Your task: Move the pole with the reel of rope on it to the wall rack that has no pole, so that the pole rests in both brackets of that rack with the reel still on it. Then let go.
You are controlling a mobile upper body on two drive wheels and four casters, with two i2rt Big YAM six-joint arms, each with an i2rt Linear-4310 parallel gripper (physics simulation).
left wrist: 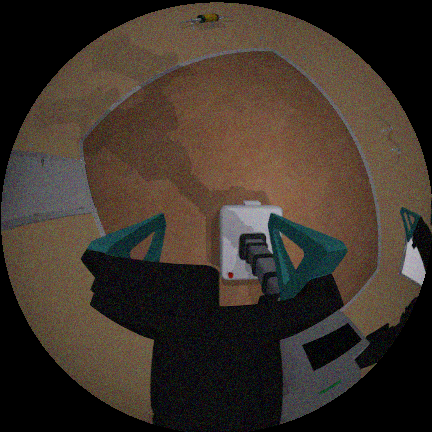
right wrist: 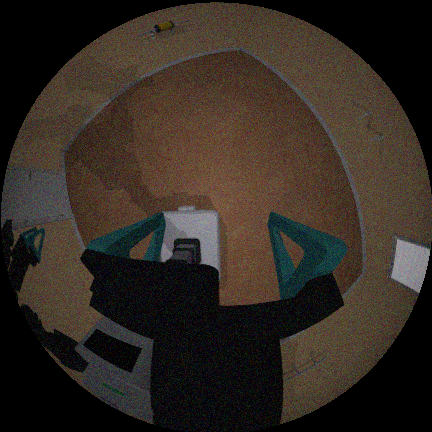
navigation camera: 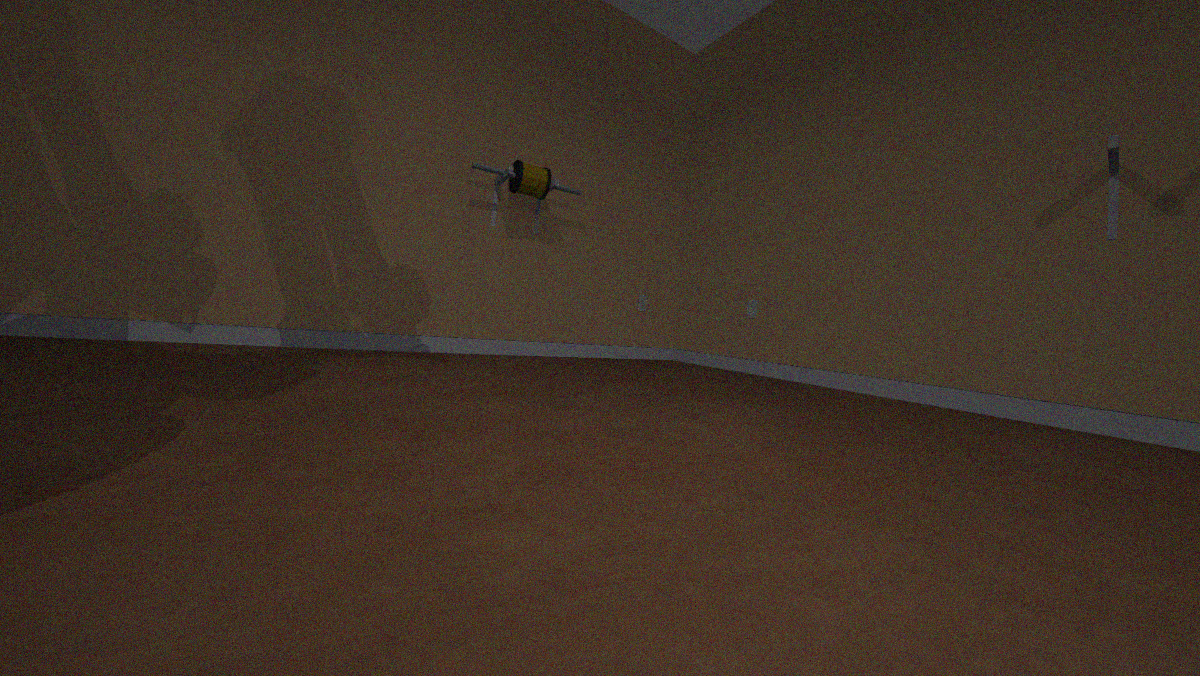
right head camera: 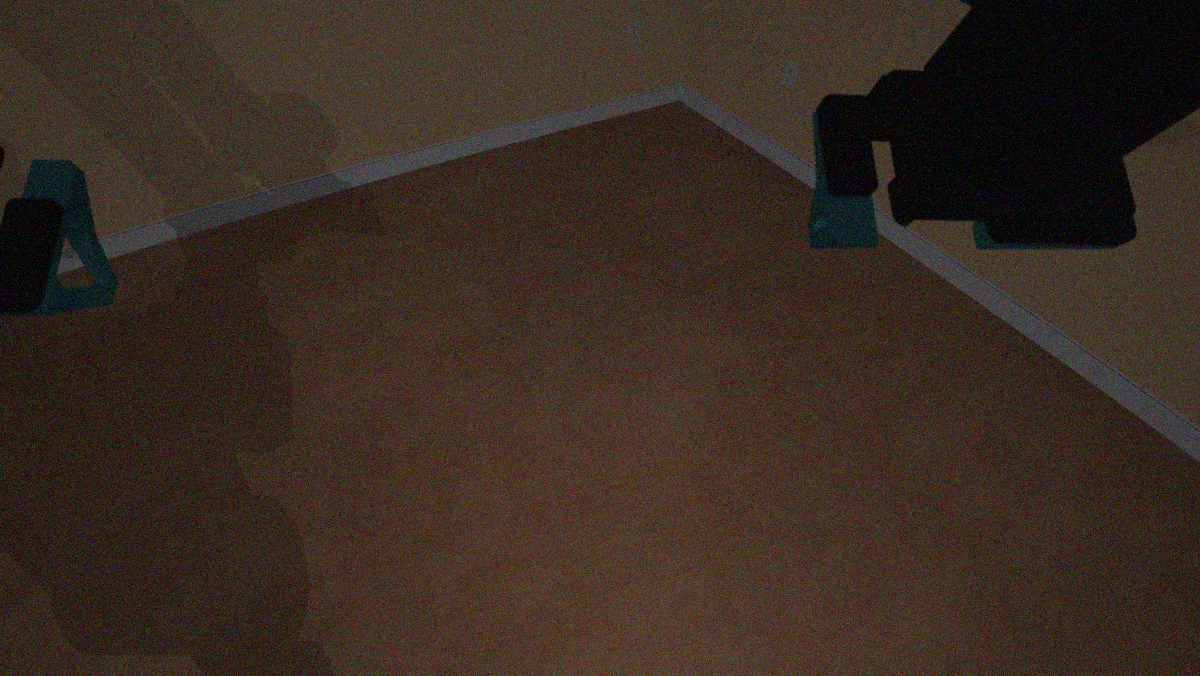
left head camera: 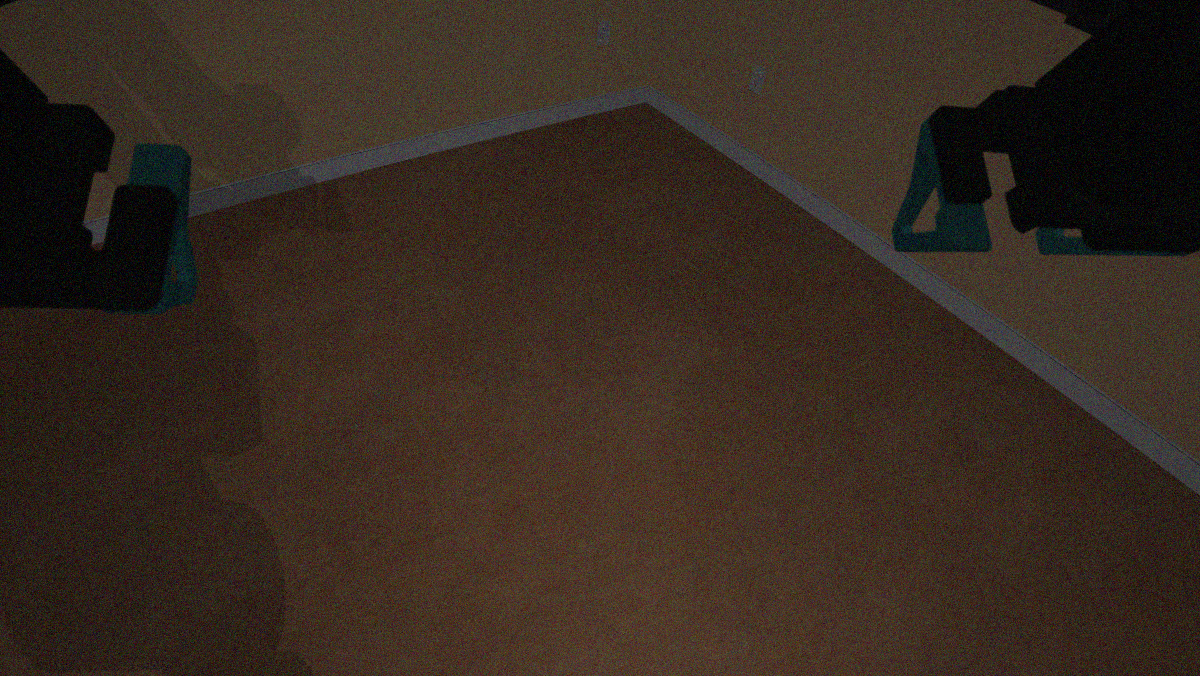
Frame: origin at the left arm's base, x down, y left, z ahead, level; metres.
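Seen in the pictures: left gripper, between the fingertips: (left wrist: 216, 218) (right wrist: 39, 228) (right head camera: 20, 291) (left head camera: 88, 286); right gripper, between the fingertips: (left wrist: 403, 209) (right wrist: 216, 217) (right head camera: 896, 236) (left head camera: 969, 241).
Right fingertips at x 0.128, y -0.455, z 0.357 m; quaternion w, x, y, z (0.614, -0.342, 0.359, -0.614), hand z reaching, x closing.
Note:
A point is followed by its place in that frame.
The yellow reel of rope (left wrist: 211, 18) (right wrist: 164, 26) (navigation camera: 530, 179) {x 0.441, y 0.081, z 2.460 m} sits on its pole (navigation camera: 488, 170) {x 0.425, y 0.300, z 2.418 m}, which lies across two brackets on the wall at the left in the navigation view. The rack without a pole shows as two brackets at the right in the wrist views, one bracket (left wrist: 396, 150) (right wrist: 364, 115) {x 0.595, y -2.038, z 1.354 m} (navigation camera: 1112, 201) {x 0.601, y -2.033, z 1.358 m} of it at the navigation view's right. My left gripper (left wrist: 216, 218) {x 0.141, y 0.008, z 0.337 m} is open and empty. My right gripper (right wrist: 216, 217) {x 0.128, y -0.455, z 0.357 m} (left head camera: 1011, 243) {x 0.128, y -0.455, z 0.357 m} is open and empty. Both are well away from the reel and both racks. The head views do not show the reel.
Another rack (right wrist: 305, 369) {x 0.499, y -1.545, z -1.637 m} is on the wall low in the right wrist view. A window (right wrist: 411, 264) is at its right, a pale door (left wrist: 45, 190) {x 0.573, y 1.812, z 0.584 m} (right wrist: 35, 197) {x 0.642, y 1.833, z 0.621 m} at the left. My white base (left wrist: 232, 217) {x 1.150, y -0.067, z 0.227 m} stands below the arms. Two walls meet in a corner ahead; arm shadows fall left.

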